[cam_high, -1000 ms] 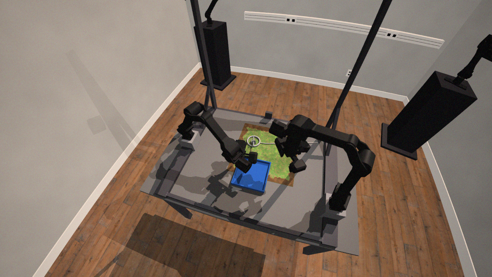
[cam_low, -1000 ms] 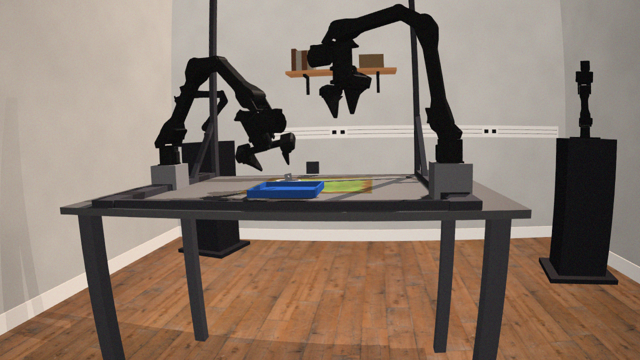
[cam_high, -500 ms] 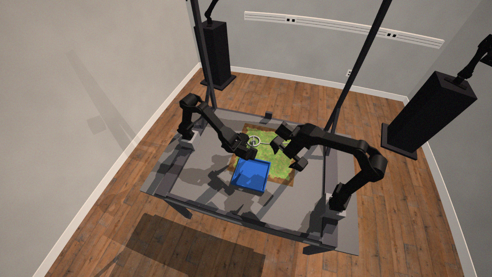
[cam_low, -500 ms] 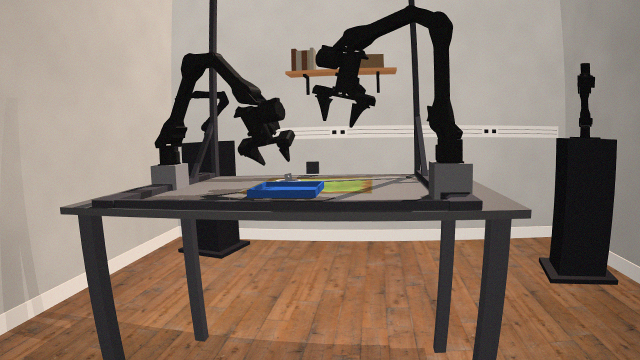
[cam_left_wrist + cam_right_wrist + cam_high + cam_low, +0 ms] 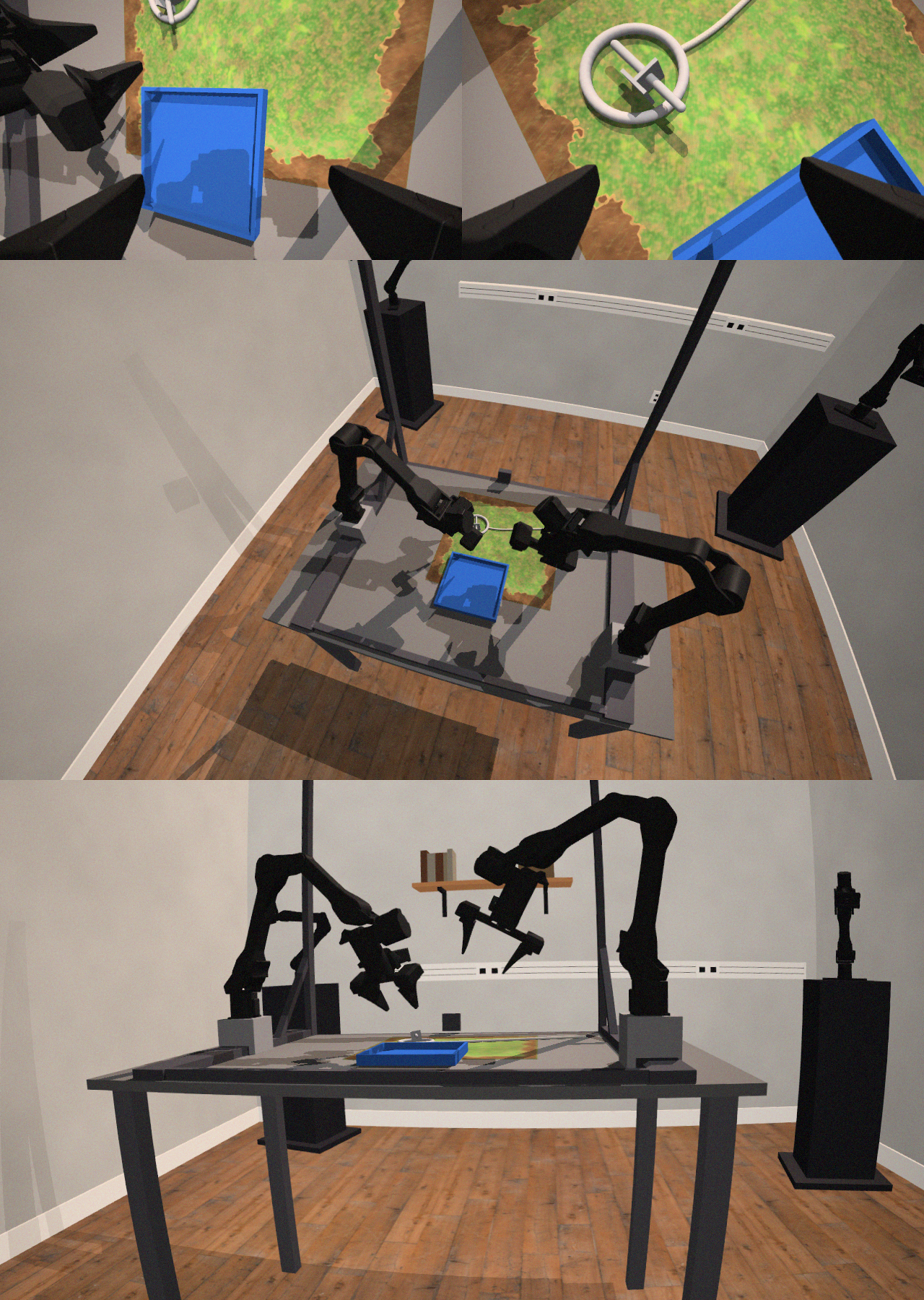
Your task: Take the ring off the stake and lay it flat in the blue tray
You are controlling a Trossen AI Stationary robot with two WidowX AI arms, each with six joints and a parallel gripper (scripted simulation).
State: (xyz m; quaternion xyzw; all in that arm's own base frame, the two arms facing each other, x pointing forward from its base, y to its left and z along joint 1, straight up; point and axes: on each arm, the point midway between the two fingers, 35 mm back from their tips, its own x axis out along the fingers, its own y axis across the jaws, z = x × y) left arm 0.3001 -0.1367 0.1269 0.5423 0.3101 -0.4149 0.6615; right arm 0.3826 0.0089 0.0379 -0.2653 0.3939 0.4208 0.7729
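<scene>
Right now my right hand is 100 mm past the grey stake and 110 mm above it. Round my right hand: white ring: 120 mm behind, 10 mm to the right, 120 mm below; blue tray: 100 mm ahead, 90 mm to the left, 110 mm below; green mat: 90 mm behind, 100 mm to the left, 130 mm below.
</scene>
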